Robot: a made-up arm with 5 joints.
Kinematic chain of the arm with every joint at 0, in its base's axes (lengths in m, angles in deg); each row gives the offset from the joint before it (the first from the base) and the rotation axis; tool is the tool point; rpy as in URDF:
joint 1: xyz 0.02 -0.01 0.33 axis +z
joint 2: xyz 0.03 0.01 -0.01 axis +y
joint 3: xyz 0.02 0 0.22 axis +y
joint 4: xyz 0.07 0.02 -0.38 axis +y
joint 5: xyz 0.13 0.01 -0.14 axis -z
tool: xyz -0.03 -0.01 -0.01 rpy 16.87 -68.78 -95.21
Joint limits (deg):
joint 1: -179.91..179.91
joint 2: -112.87..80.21
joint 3: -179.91..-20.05
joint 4: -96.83..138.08
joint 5: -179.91..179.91
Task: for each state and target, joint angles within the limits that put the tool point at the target. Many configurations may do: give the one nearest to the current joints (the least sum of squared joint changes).
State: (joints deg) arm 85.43 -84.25 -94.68 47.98 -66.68
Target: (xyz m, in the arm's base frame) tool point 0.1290 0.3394 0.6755
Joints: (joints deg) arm 71.33 -58.81 -55.44 63.04 -64.92
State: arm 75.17 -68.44 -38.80 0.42 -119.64
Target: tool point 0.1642 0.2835 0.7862
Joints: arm 60.54 -58.67 -44.97 3.69 -119.52
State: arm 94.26 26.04 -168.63 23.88 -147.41
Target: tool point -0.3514 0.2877 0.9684
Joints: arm 137.28 43.84 -170.76 -1.85 -149.24
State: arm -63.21 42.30 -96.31 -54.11 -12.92
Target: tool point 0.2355 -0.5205 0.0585
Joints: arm -69.56 64.01 -74.25 -52.11 -12.67
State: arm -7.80 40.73 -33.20 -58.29 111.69
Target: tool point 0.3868 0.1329 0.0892
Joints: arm 10.81 40.72 -30.11 -59.88 111.55
